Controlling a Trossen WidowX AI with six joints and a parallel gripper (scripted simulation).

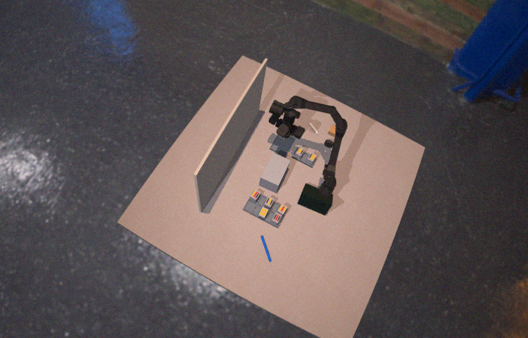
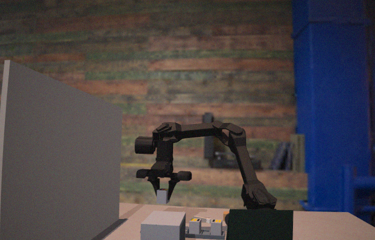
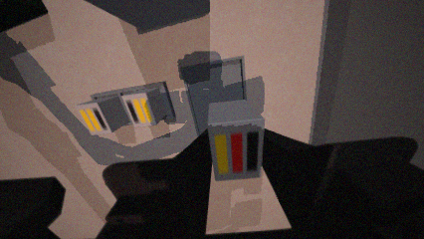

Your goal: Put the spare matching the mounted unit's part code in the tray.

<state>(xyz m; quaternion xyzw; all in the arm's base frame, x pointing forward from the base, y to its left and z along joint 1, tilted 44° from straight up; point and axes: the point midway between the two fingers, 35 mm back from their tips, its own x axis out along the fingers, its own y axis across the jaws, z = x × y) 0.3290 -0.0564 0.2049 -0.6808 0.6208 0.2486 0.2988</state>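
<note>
Right now my gripper tip is 1 cm past the dark grey tray and 11 cm above it. Also, from my gripper tip: black cylinder 23 cm behind, 13 cm to the right, 9 cm below; then rack 15 cm behind, 1 cm to the left, 11 cm below; then grey mounted unit 6 cm behind, 21 cm to the left, 6 cm below.
</note>
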